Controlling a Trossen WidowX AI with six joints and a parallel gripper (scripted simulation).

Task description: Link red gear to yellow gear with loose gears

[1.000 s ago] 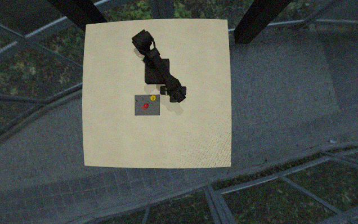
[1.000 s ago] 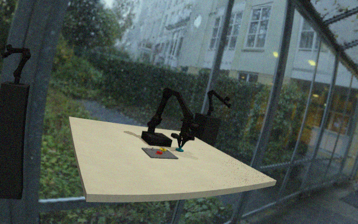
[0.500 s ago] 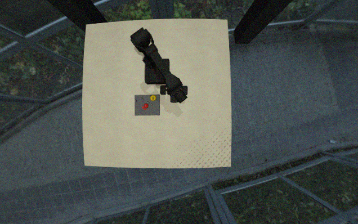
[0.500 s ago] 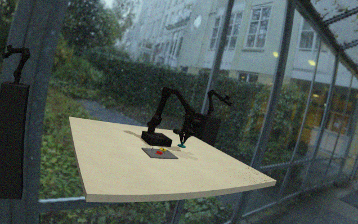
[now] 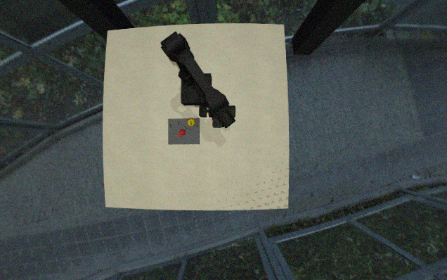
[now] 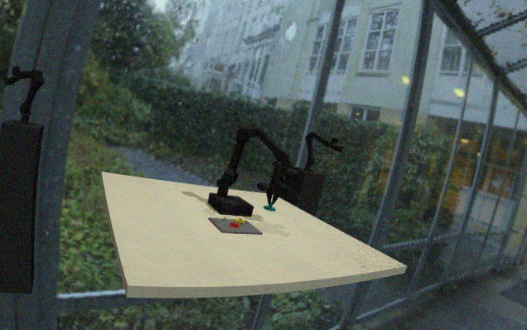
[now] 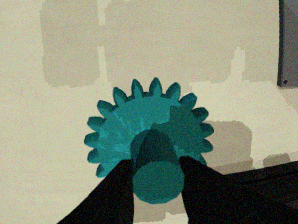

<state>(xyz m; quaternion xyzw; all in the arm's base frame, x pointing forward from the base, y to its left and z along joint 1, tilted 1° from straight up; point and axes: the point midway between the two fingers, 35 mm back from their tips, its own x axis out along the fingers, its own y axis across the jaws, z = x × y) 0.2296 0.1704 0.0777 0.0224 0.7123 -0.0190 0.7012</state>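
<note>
Right now the red gear is 240 mm to the right of my gripper tip, 90 mm below it and 90 mm ahead of it. The rest, counted from my gripper tip: teal gear: 10 mm below; red arrow: 260 mm to the right, 110 mm ahead, 90 mm below; yellow gear: 180 mm to the right, 90 mm below, 30 mm ahead.
</note>
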